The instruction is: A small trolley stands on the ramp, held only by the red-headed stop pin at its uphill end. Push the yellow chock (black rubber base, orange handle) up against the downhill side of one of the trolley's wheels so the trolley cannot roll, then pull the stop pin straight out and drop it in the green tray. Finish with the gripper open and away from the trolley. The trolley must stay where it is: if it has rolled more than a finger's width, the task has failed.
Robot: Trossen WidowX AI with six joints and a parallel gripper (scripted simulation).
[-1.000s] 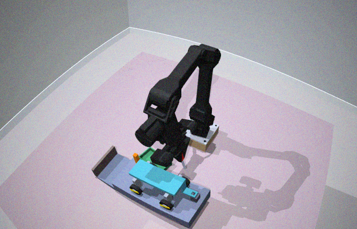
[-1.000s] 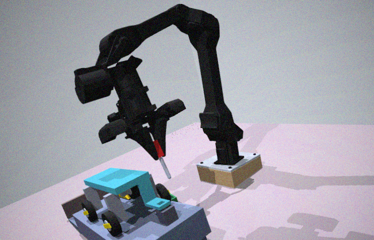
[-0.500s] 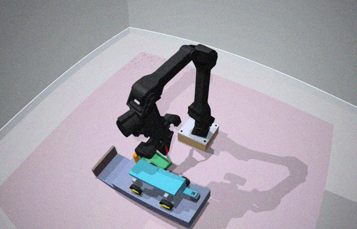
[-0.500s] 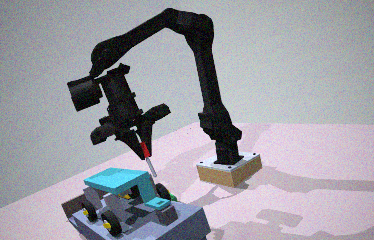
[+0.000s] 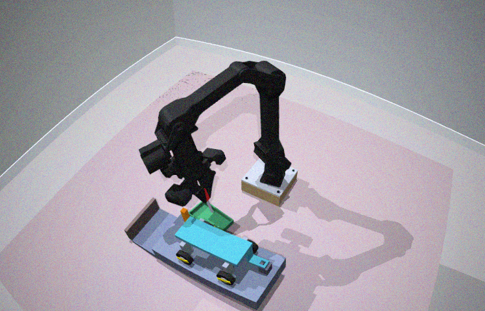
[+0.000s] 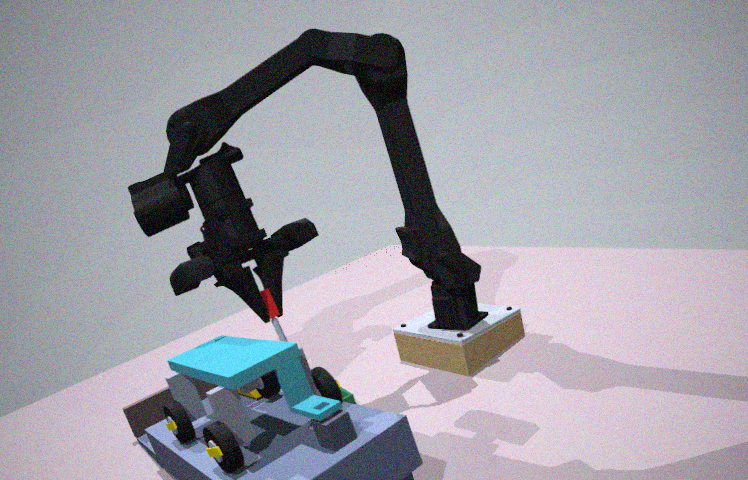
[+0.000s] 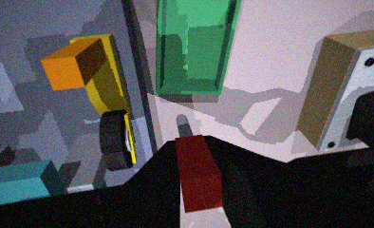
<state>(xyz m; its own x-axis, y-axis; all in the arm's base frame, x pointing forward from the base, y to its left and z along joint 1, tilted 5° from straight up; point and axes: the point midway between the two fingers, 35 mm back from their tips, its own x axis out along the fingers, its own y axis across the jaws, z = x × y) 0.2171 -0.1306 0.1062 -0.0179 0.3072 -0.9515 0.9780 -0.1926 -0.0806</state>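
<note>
Right now my gripper tip is 5 cm short of the yellow chock, 2 cm to the left of it and 6 cm above it. The rest, counted from my gripper tip: blue-grey ramp 12 cm ahead, 7 cm to the left, 9 cm below; red-headed stop pin right at my gripper tip; trolley 12 cm ahead, 7 cm to the left, 3 cm below.
</note>
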